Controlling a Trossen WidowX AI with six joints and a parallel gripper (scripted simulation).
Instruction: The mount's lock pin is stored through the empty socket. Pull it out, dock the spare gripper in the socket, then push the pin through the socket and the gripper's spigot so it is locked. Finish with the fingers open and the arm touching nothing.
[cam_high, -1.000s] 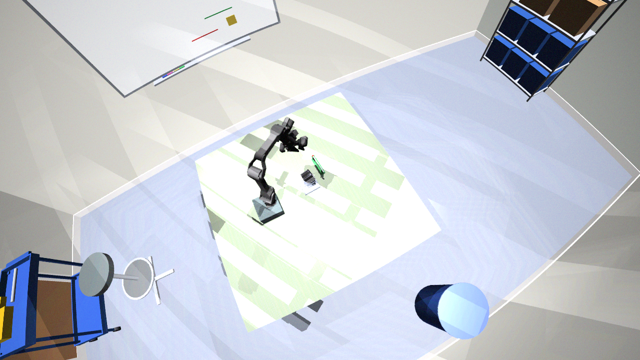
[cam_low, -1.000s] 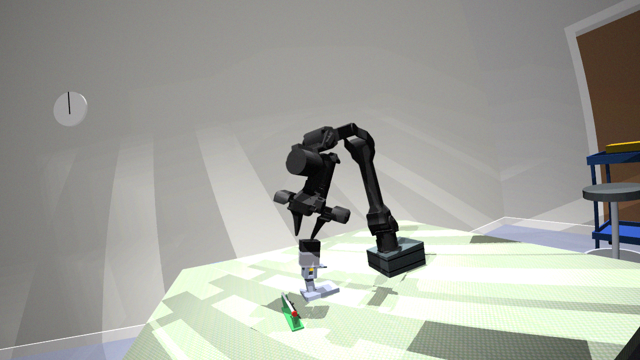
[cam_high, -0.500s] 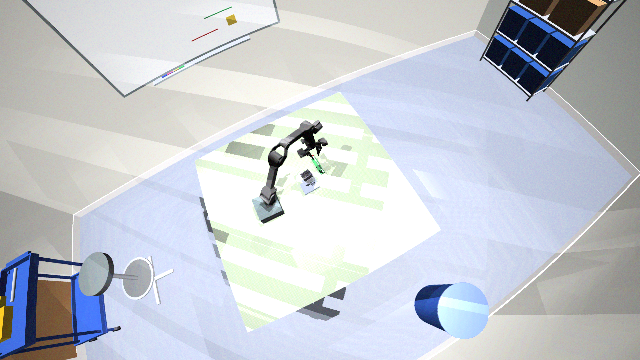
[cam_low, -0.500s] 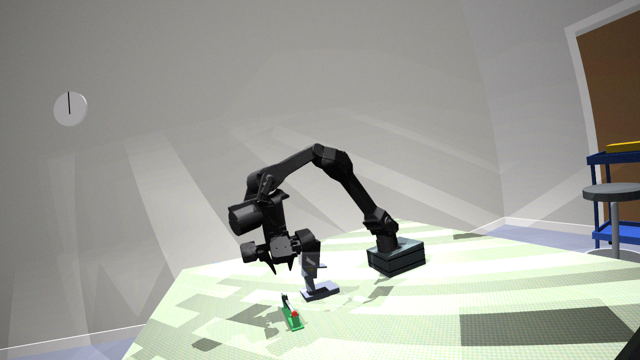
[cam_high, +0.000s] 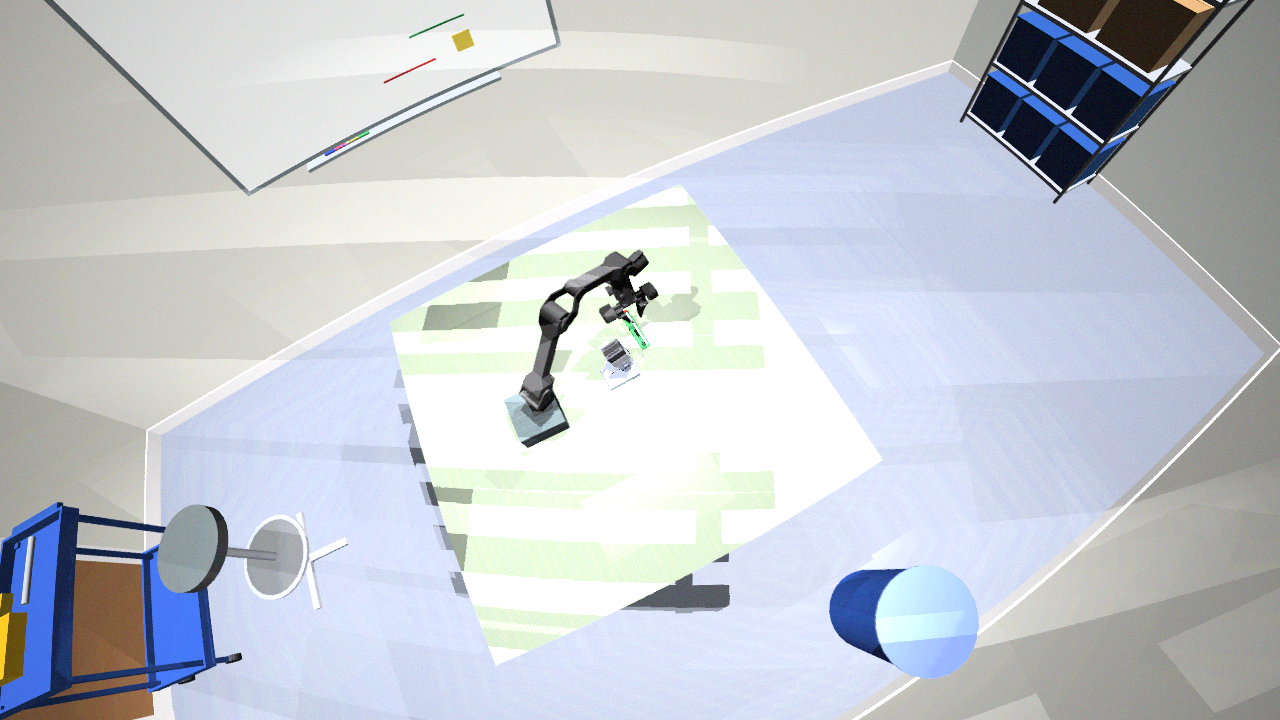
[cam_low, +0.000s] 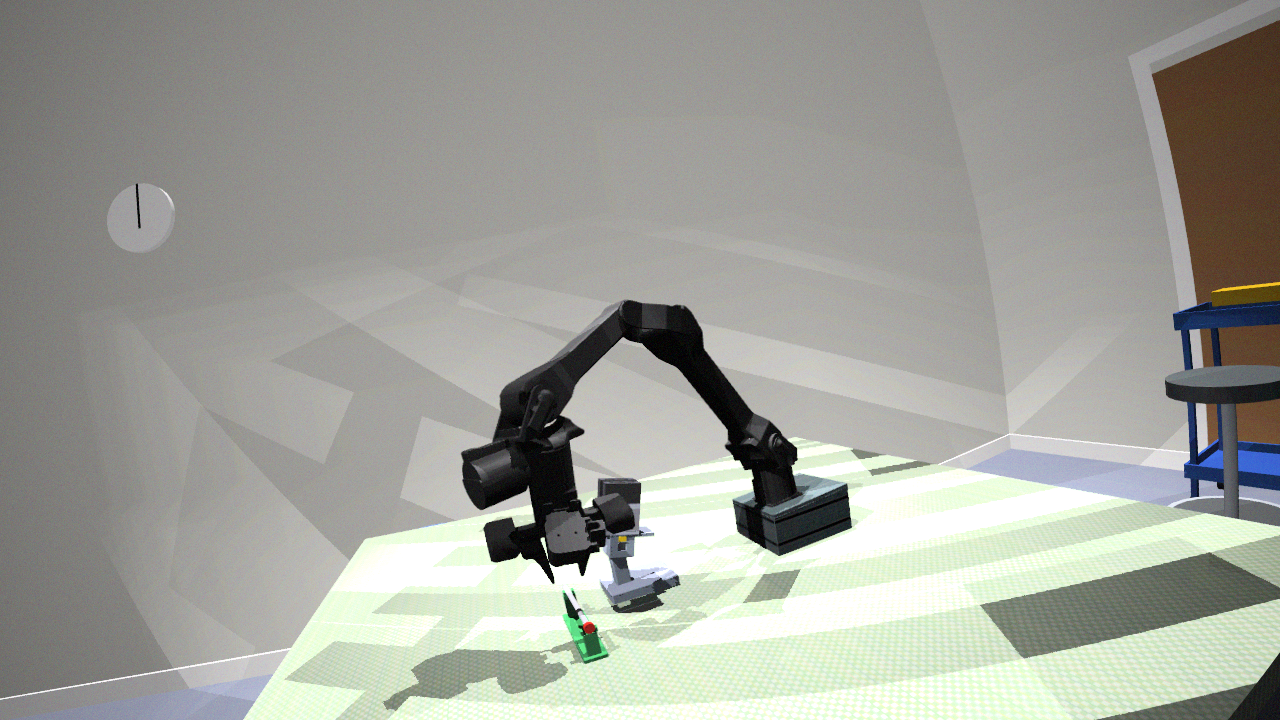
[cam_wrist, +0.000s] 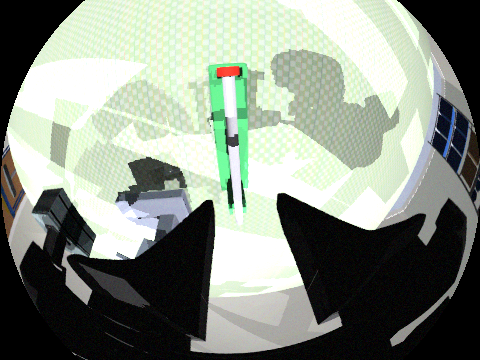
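Right now the green rest is 6 cm below my gripper tip and 1 cm to the left of it. From my gripper tip the other things lie so: spare gripper (11 cm behind, 10 cm to the right, 4 cm above); grey mount (11 cm behind, 10 cm to the right, 4 cm below).
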